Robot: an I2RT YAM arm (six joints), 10 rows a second.
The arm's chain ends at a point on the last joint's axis. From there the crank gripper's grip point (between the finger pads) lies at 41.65 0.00 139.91 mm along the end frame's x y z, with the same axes.
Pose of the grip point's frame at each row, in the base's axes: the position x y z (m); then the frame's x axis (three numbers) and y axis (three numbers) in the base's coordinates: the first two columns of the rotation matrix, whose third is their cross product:
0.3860 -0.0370 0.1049 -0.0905 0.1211 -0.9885 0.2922 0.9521 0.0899
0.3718 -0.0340 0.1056 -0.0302 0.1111 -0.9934 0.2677 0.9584 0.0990
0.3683 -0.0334 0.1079 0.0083 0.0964 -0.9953 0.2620 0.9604 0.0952
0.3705 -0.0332 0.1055 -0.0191 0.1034 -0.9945 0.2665 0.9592 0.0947
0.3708 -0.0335 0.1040 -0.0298 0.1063 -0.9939 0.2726 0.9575 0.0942
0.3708 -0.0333 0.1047 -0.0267 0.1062 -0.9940 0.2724 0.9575 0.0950
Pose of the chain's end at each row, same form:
0.2566 -0.0028 0.1631 -0.0905 0.1211 -0.9885 0.2922 0.9521 0.0899
0.2383 -0.0018 0.1552 -0.0302 0.1111 -0.9934 0.2677 0.9584 0.0990
0.2329 -0.0008 0.1518 0.0083 0.0964 -0.9953 0.2620 0.9604 0.0952
0.2365 -0.0007 0.1533 -0.0191 0.1034 -0.9945 0.2665 0.9592 0.0947
0.2375 -0.0004 0.1534 -0.0298 0.1063 -0.9939 0.2726 0.9575 0.0942
0.2373 -0.0002 0.1537 -0.0267 0.1062 -0.9940 0.2724 0.9575 0.0950

